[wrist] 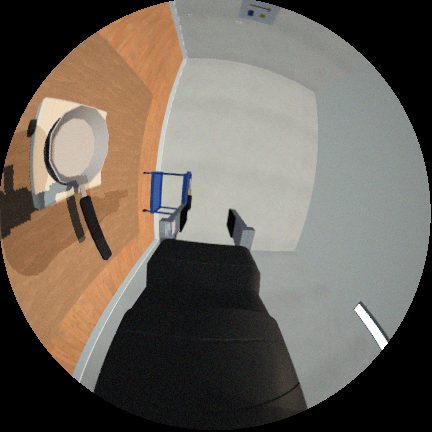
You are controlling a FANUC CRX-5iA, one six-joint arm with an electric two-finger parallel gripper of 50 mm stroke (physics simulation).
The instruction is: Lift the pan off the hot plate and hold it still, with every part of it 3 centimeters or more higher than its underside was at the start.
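Frame: origin at the arm's base, x ahead, y left, z up, level; millimetres.
Where they show: gripper, fingertip midpoint: (207, 214).
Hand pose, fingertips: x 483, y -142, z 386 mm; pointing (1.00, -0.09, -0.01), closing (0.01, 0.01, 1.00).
After its pixels a point has its place.
A grey round pan (74, 146) {z 47, x 537, y -36 mm} sits on the cream hot plate (42, 112) at the left of the wrist view. Its black handle (95, 227) {z 111, x 540, y -238 mm} reaches down and slightly right, past the plate's edge and over the wooden table top. My gripper (207, 214) {z 386, x 483, y -142 mm} is open, with nothing between its fingers. Its fingers stand to the right of the handle in the view, apart from it, with the far wall behind them. The underside of the pan is hidden.
The wooden table top (125, 100) {z -26, x 809, y 192 mm} lies around the hot plate. A dark knob (32, 128) is on the plate's left side. A blue cart (156, 192) stands beyond the table, behind the left finger in the view. Dark shadows fall across the table at the left.
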